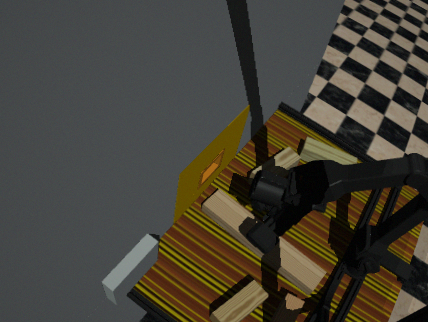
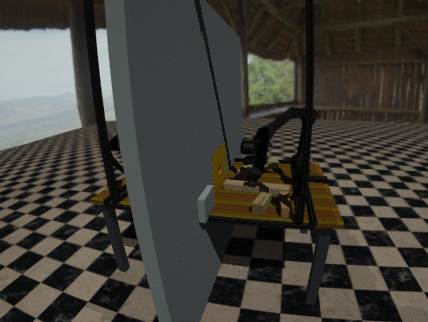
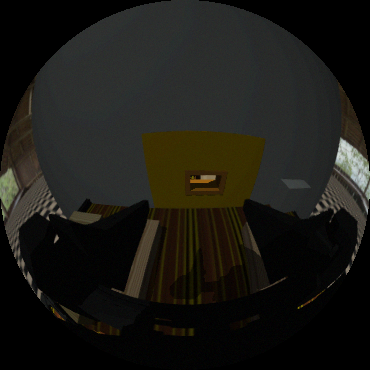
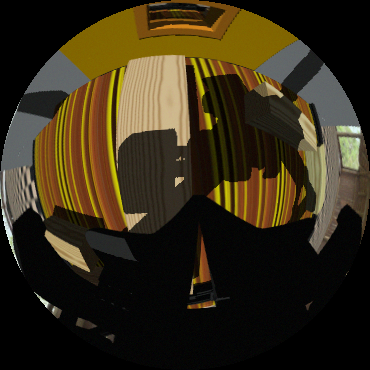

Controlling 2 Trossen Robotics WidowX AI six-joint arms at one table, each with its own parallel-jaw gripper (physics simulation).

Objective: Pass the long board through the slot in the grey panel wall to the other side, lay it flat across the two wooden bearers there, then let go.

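Frame: origin at the left arm's base, x ahead, y left, z up, level; centimetres.
Seen in the pictures: left gripper, fingertip midpoint: (image 3: 197,205); right gripper, fingertip midpoint: (image 1: 271,225) (image 2: 255,180) (image 4: 197,199); right arm's base, link origin: (image 1: 355,266).
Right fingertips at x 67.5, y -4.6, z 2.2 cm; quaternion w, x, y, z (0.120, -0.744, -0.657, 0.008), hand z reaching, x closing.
A point is followed by its place in that frame.
The long pale board (image 1: 228,209) @[x 56.8, y -7.0, z 1.3 cm] (image 2: 238,186) @[x 59.3, y -10.5, z 0.7 cm] (image 4: 155,103) @[x 58.9, y -6.9, z 1.3 cm] lies flat on the striped table (image 1: 193,265) @[x 58.4, y -22.8, z -1.9 cm], one end pointing at the slot (image 1: 211,169) (image 2: 220,169) @[x 47.5, y 0.1, z 5.3 cm] (image 3: 205,182) (image 4: 179,17) in the yellow patch of the grey panel wall (image 1: 133,96) @[x 48.2, y -30.2, z 48.4 cm] (image 2: 174,128) @[x 48.2, y -55.6, z 38.9 cm]. My right gripper (image 1: 260,236) (image 2: 252,174) @[x 67.5, y -4.6, z 2.2 cm] (image 4: 197,199) @[x 67.5, y -4.6, z 2.2 cm] is shut and empty, just above the board near its middle, at its edge. My left gripper (image 3: 197,205) @[x 26.5, y -0.1, z 15.2 cm] is open and empty on the other side of the wall, facing the slot. Two wooden bearers (image 3: 141,262) @[x 25.3, y 8.6, z 1.9 cm] (image 3: 252,248) @[x 27.5, y -11.9, z 1.7 cm] lie under its fingers.
Loose wooden blocks (image 1: 284,158) @[x 60.3, y 14.9, z 3.1 cm] (image 1: 328,151) @[x 69.4, y 26.6, z 2.8 cm] (image 1: 241,300) @[x 72.0, y -25.1, z 2.8 cm] (image 2: 261,202) @[x 72.5, y -29.9, z 2.8 cm] (image 4: 279,117) @[x 60.4, y 5.5, z 3.1 cm] lie around the board on the right arm's side. A grey bracket (image 1: 129,265) @[x 50.2, y -35.0, z 8.0 cm] (image 2: 206,202) @[x 51.3, y -38.9, z 5.8 cm] (image 3: 295,183) @[x 40.5, y -32.9, z 8.1 cm] sticks out of the wall. Black frame posts (image 2: 307,128) (image 1: 246,64) stand at the table's edges.
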